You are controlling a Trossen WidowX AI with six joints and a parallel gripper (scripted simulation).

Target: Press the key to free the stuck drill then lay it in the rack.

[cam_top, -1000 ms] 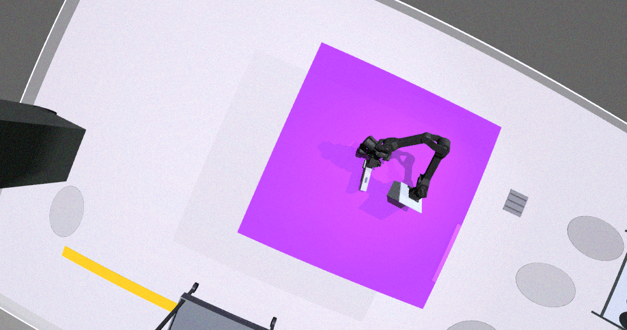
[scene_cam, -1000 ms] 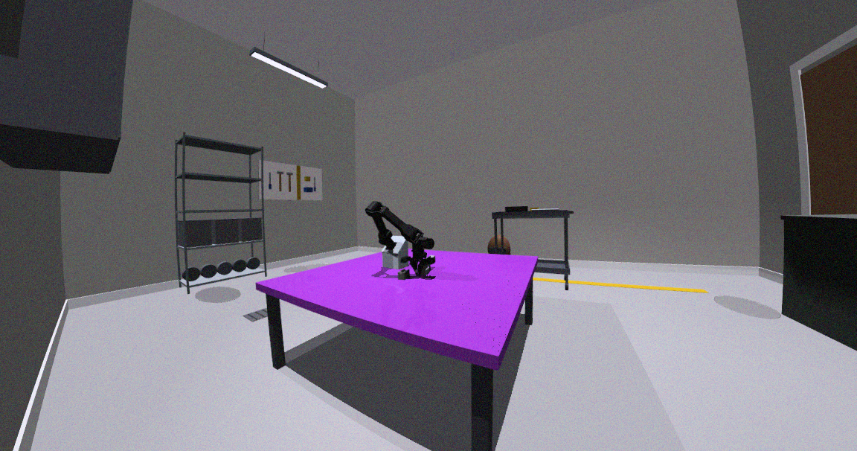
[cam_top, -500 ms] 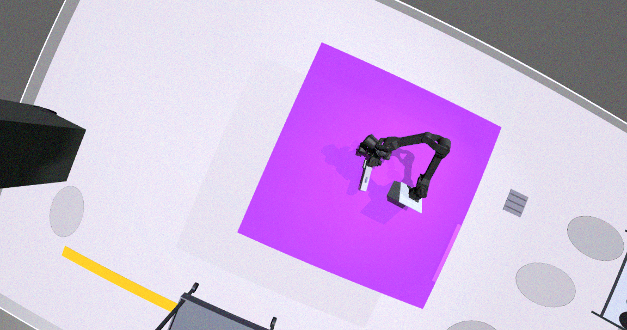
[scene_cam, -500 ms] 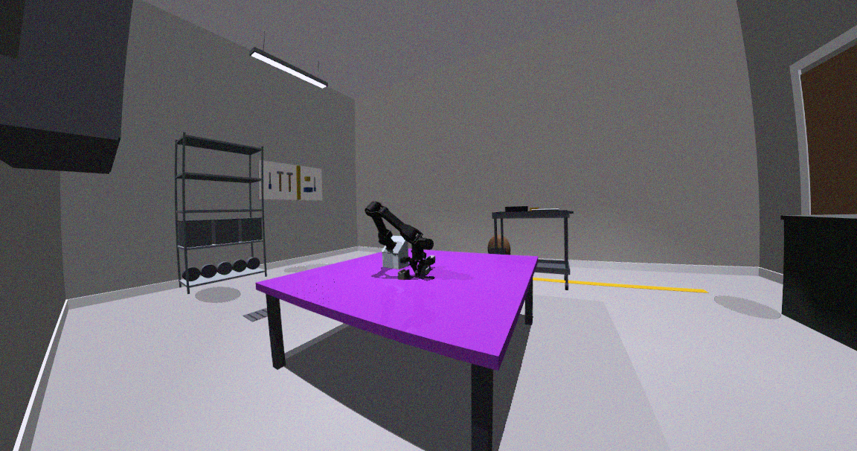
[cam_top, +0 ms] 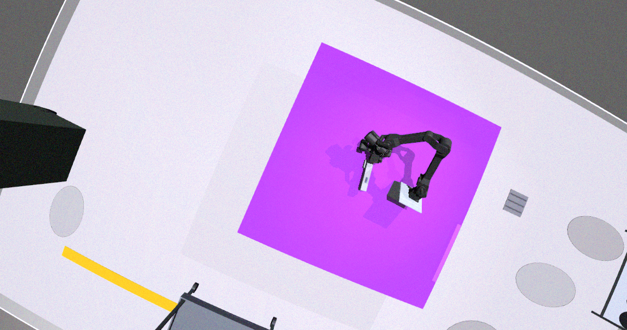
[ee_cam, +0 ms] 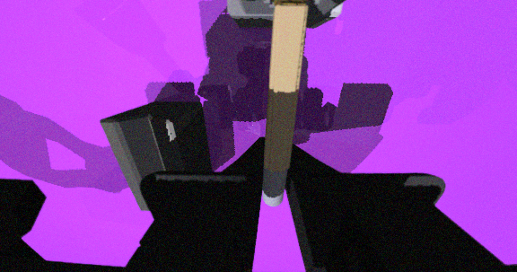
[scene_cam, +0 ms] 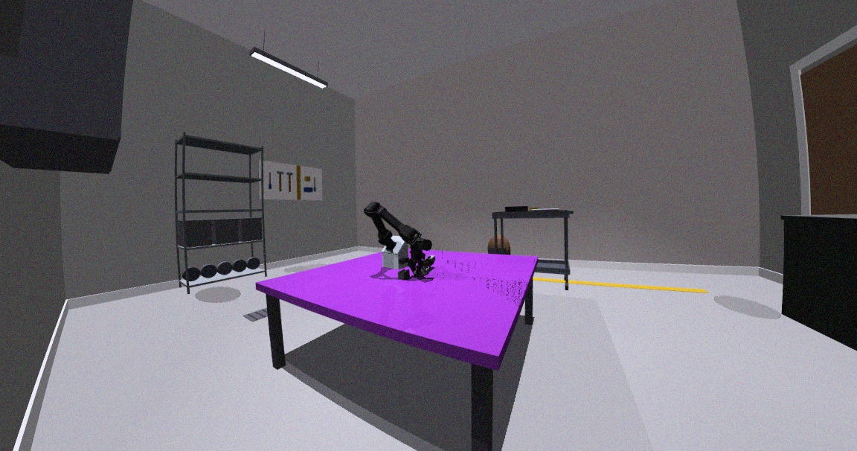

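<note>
The slim drill is 10 mm behind my gripper tip, 40 mm to the left of it and 40 mm above it. From my gripper tip the other things lie so: rack (70 mm behind, 20 mm to the right, 10 mm above); dark key (50 mm behind, 190 mm to the left, 40 mm above); pale grey block (40 mm behind, 160 mm to the left, 40 mm above).
</note>
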